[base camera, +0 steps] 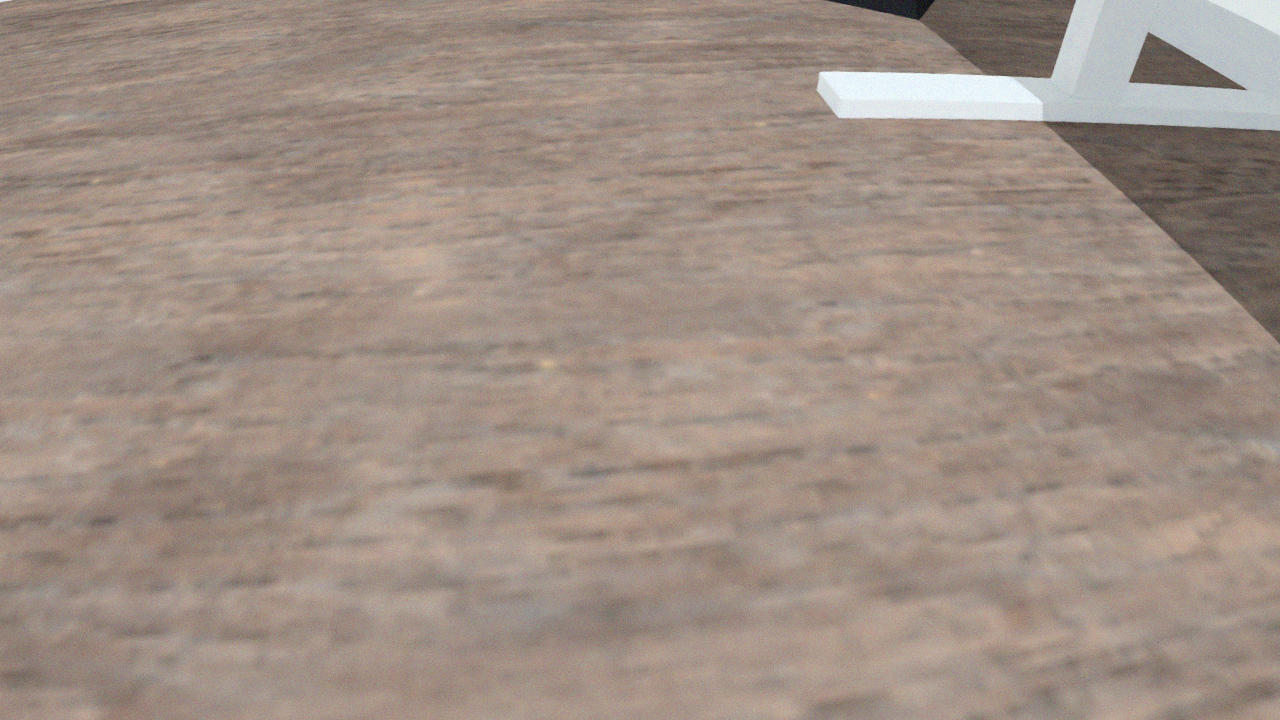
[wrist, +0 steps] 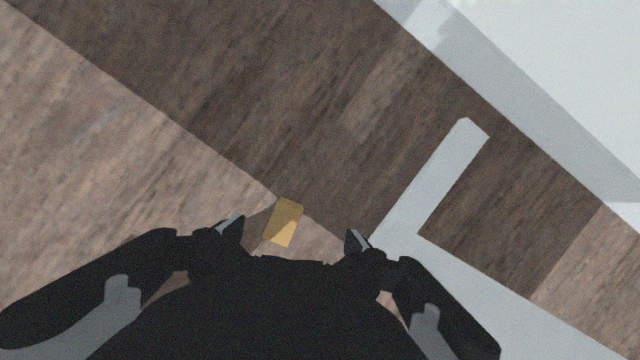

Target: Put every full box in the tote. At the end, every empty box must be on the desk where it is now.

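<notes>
A small yellow box (wrist: pixel 283 222) lies on the wooden floor in the wrist view, partly in shadow. Whether it is full or empty cannot be told. My gripper (wrist: pixel 295 233) is open above it. The box shows in the gap between the fingertips, nearer the left finger in the picture, clear below them. No tote can be made out for certain in either view. No boxes on a desk show.
A white support foot (base camera: pixel 930 94) (wrist: pixel 435 175), apparently the desk's, stands on the floor to the right. A large white surface (wrist: pixel 565 75) fills the wrist view's upper right. A black object (base camera: pixel 881 7) shows at the base view's top edge.
</notes>
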